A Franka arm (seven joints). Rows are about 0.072 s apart.
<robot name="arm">
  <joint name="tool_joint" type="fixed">
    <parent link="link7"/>
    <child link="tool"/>
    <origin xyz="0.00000 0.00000 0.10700"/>
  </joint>
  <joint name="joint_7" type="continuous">
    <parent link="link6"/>
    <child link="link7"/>
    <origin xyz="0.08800 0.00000 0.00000" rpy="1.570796 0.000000 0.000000"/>
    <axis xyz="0 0 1"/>
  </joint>
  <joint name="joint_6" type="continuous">
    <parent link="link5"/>
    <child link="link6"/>
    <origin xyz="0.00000 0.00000 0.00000" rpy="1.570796 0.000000 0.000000"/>
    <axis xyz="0 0 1"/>
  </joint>
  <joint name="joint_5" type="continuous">
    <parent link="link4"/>
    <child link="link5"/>
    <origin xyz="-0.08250 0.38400 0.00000" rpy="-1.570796 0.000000 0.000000"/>
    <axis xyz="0 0 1"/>
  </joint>
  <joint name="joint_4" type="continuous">
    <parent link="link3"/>
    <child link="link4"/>
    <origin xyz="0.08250 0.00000 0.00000" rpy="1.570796 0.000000 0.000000"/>
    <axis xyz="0 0 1"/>
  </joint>
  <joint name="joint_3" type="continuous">
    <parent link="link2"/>
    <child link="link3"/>
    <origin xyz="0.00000 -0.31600 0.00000" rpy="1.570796 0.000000 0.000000"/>
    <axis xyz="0 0 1"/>
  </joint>
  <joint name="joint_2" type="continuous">
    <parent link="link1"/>
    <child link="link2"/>
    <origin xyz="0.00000 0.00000 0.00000" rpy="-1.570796 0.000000 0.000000"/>
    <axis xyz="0 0 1"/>
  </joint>
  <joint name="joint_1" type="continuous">
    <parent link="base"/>
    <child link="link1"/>
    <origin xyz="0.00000 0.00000 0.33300"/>
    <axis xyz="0 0 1"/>
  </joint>
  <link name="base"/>
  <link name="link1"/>
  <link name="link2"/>
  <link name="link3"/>
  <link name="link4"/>
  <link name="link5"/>
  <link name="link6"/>
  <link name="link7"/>
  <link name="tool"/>
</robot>
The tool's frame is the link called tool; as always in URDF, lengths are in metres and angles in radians. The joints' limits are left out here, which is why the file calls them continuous.
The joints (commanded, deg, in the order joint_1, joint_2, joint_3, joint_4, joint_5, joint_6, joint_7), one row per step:
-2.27, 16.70, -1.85, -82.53, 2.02, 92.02, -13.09
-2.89, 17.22, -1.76, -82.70, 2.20, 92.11, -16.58
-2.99, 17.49, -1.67, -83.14, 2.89, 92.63, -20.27
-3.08, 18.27, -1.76, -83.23, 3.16, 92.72, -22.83
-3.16, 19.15, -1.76, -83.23, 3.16, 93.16, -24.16
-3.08, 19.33, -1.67, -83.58, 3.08, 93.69, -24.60
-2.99, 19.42, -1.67, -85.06, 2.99, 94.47, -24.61
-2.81, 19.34, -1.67, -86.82, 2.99, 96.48, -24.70
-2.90, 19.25, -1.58, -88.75, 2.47, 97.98, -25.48
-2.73, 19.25, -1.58, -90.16, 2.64, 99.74, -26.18
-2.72, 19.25, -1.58, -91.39, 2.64, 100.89, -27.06
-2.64, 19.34, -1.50, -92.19, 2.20, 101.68, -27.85
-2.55, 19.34, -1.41, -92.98, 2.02, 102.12, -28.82
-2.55, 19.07, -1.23, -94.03, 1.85, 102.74, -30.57
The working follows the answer.
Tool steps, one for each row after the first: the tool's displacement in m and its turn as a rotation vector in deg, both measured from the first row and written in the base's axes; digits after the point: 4 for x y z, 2 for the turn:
0.0011, -0.0058, -0.0070, 0.68, 0.45, 2.89
0.0023, -0.0049, -0.0129, 1.86, 0.41, 6.39
0.0044, -0.0064, -0.0222, 2.53, 1.03, 8.68
0.0077, -0.0075, -0.0316, 2.76, 1.40, 9.89
0.0086, -0.0060, -0.0358, 2.76, 1.39, 10.48
0.0071, -0.0052, -0.0478, 2.79, 2.19, 10.53
0.0069, -0.0035, -0.0586, 2.72, 1.87, 10.71
0.0046, -0.0045, -0.0713, 2.42, 2.26, 11.54
0.0044, -0.0026, -0.0805, 2.59, 1.86, 12.28
0.0030, -0.0025, -0.0890, 2.71, 1.91, 13.11
0.0023, -0.0016, -0.0954, 2.45, 2.06, 14.17
0.0008, 0.0001, -0.1012, 2.52, 2.40, 15.34
-0.0017, 0.0017, -0.1058, 2.71, 2.51, 17.28

Tool pose at each row, in the base's axes (x y z in m, rotation vector in deg; rounded; the steps above come from the unrounded poses):
0.6347, -0.0395, 0.5147, -176.62, -13.62, 10.68
0.6359, -0.0453, 0.5077, -175.64, -18.06, 11.36
0.6370, -0.0444, 0.5018, -174.04, -23.40, 11.19
0.6392, -0.0459, 0.4925, -172.91, -26.84, 12.09
0.6424, -0.0470, 0.4832, -172.40, -28.64, 12.65
0.6433, -0.0455, 0.4790, -172.29, -29.53, 12.66
0.6419, -0.0447, 0.4669, -172.09, -29.57, 13.86
0.6417, -0.0430, 0.4561, -172.19, -29.86, 13.39
0.6393, -0.0440, 0.4434, -172.25, -31.12, 14.06
0.6391, -0.0421, 0.4342, -171.99, -32.26, 13.45
0.6378, -0.0420, 0.4257, -171.67, -33.50, 13.51
0.6371, -0.0411, 0.4193, -171.65, -35.11, 13.82
0.6355, -0.0394, 0.4135, -171.22, -36.86, 14.35
0.6330, -0.0378, 0.4089, -170.48, -39.75, 14.54

